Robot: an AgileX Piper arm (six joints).
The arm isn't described. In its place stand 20 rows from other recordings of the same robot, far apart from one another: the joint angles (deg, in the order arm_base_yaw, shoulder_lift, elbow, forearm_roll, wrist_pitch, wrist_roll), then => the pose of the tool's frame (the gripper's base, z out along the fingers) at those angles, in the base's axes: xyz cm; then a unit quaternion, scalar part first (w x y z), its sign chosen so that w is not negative.
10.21, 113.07, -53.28, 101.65, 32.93, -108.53 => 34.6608, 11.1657, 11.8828, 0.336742, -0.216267, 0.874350, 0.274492
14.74, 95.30, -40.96, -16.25, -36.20, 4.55 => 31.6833, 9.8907, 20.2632, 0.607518, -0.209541, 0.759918, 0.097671
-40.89, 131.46, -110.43, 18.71, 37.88, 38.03 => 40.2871, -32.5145, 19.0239, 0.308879, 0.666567, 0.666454, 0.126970
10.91, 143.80, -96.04, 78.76, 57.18, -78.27 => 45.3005, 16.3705, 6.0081, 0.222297, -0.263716, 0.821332, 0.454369
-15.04, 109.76, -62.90, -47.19, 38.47, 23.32 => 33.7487, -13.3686, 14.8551, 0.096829, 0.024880, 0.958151, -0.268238
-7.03, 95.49, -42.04, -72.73, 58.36, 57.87 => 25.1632, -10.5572, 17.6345, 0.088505, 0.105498, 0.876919, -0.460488
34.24, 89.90, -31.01, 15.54, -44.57, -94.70 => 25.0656, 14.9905, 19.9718, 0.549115, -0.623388, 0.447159, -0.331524
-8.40, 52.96, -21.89, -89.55, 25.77, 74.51 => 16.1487, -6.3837, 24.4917, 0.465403, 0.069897, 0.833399, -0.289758
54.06, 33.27, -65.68, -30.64, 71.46, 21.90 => 5.8476, 0.5748, 43.8604, 0.516978, -0.194317, 0.830453, 0.072954
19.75, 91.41, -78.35, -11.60, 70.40, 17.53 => 30.2628, 9.0339, 30.3532, 0.126108, -0.043330, 0.989190, -0.061020
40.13, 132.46, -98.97, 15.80, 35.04, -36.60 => 36.6620, 32.7657, 12.5243, 0.223475, -0.526727, 0.812788, 0.109514
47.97, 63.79, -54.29, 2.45, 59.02, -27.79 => 13.2898, 15.2424, 31.4263, 0.221839, -0.592415, 0.772148, 0.060157
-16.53, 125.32, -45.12, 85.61, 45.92, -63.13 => 29.7901, -2.0422, 3.1792, 0.068815, 0.258954, 0.881057, 0.389803
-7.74, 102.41, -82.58, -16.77, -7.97, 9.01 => 43.3148, -5.5198, 33.6167, 0.657273, -0.012361, 0.749967, -0.073414
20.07, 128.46, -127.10, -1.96, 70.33, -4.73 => 46.1940, 16.5652, 27.4433, 0.202411, -0.212608, 0.955889, 0.010170
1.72, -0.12, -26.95, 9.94, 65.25, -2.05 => -0.6584, 1.4074, 26.4023, 0.474208, -0.034348, 0.875617, 0.085092
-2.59, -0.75, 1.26, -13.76, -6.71, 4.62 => 5.4729, 0.0056, 21.6813, 0.768500, -0.046537, 0.634365, -0.069443
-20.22, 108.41, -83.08, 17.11, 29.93, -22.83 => 40.5735, -13.5207, 24.4141, 0.354325, 0.074815, 0.931958, -0.017614
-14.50, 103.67, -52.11, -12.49, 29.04, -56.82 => 30.3555, -8.8372, 13.3888, 0.063715, -0.437826, 0.888064, -0.124861
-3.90, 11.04, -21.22, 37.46, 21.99, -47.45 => 5.6269, 1.6936, 29.7827, 0.691208, -0.130075, 0.710730, -0.013201
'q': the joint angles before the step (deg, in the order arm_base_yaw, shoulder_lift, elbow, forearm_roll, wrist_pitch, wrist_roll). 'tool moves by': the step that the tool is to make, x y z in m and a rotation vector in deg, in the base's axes. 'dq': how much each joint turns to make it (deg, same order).
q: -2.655, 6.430, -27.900, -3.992, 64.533, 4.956
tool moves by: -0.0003, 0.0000, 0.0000, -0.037, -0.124, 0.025
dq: 0.014, -0.125, 0.007, -0.012, -0.009, -0.026
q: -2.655, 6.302, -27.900, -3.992, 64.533, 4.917
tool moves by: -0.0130, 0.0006, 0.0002, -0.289, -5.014, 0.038
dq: 0.000, -5.091, -0.002, 0.000, 0.067, -0.072
